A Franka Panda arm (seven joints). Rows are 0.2 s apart.
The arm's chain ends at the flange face. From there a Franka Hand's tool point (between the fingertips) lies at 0.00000 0.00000 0.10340 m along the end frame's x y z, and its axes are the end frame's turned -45 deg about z.
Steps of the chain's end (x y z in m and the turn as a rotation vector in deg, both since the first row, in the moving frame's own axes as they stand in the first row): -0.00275 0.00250 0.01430 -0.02 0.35 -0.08; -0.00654 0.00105 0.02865 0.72 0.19 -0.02; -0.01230 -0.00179 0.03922 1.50 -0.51 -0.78; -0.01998 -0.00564 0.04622 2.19 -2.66 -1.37; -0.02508 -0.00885 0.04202 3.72 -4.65 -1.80
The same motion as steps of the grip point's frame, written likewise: -0.00329 0.00030 0.01430 -0.26 0.23 -0.08; -0.00421 -0.00456 0.02864 0.37 0.64 -0.02; -0.00619 -0.01254 0.03918 1.42 0.70 -0.78; -0.01081 -0.02429 0.04603 3.43 -0.33 -1.37; -0.01283 -0.03463 0.04146 5.92 -0.66 -1.80
